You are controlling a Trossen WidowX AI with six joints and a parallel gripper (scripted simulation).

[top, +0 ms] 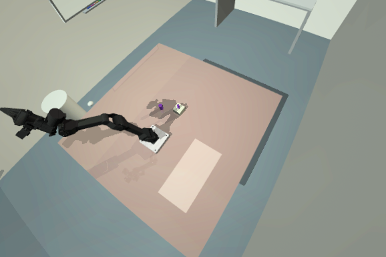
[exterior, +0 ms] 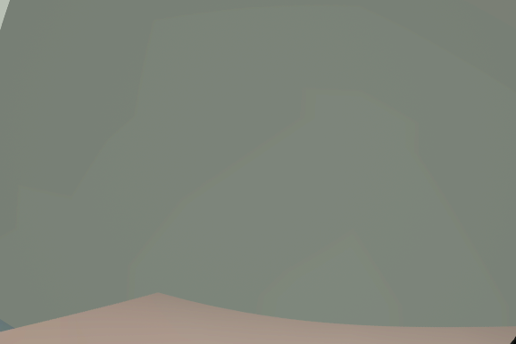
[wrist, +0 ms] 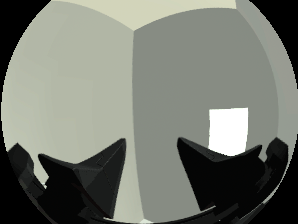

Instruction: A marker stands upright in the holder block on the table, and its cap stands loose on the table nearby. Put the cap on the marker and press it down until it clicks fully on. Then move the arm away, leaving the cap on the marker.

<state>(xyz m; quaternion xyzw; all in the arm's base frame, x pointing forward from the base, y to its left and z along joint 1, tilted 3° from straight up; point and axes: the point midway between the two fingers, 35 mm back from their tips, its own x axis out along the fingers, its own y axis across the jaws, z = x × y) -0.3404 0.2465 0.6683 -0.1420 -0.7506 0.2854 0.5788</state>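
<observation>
My gripper tip is now 670 mm above the purple cap, 610 mm short of it and 150 mm to the left of it.
</observation>
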